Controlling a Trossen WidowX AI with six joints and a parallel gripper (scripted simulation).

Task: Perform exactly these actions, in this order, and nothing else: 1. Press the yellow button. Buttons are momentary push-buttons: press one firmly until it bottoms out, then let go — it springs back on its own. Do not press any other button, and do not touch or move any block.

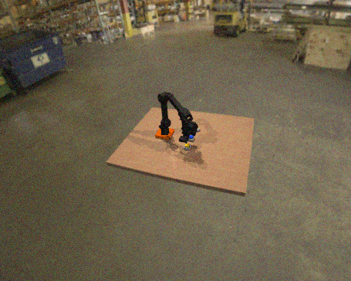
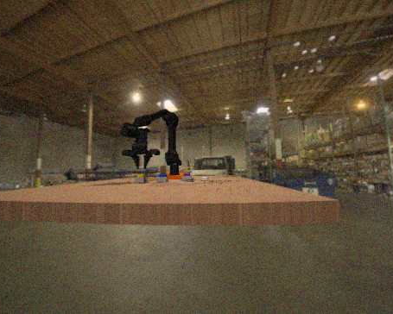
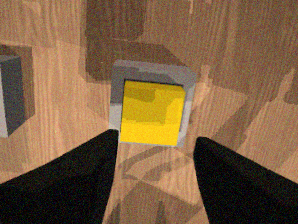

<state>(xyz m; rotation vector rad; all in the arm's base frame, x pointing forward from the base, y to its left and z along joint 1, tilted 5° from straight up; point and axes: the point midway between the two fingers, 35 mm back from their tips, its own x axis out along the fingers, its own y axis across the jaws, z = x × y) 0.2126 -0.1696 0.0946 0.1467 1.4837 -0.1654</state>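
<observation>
Now: the yellow button 3 cm below my gripper tip. From my gripper tip the other things lie so: purple button 3 cm behind, 24 cm to the left, 3 cm below; then blue button 2 cm ahead, 11 cm to the left, 3 cm below.
</observation>
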